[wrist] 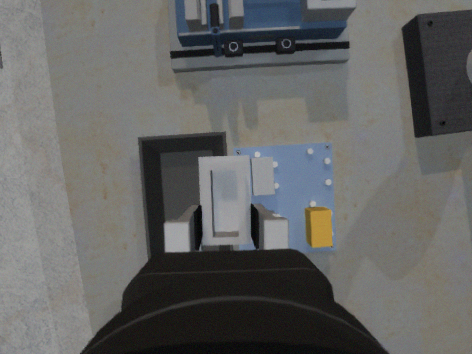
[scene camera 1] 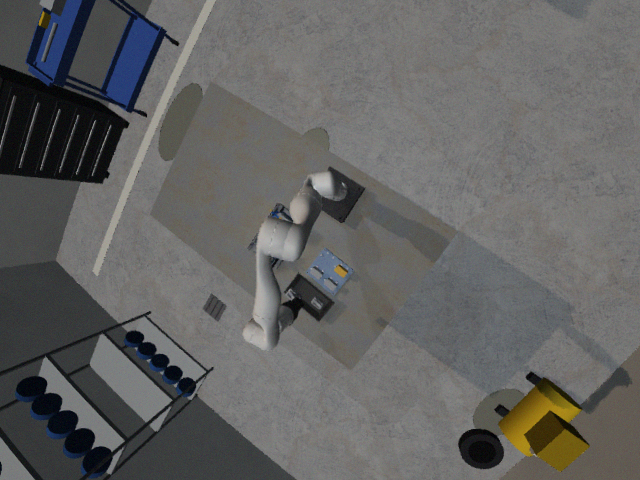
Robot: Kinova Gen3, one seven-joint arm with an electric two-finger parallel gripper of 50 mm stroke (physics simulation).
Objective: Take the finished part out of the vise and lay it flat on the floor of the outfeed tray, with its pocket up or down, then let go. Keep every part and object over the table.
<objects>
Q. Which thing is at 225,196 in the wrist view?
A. A finished part.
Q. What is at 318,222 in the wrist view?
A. A yellow block.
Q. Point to a blue plate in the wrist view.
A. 300,176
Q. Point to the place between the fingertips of the gripper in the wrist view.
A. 226,220
</objects>
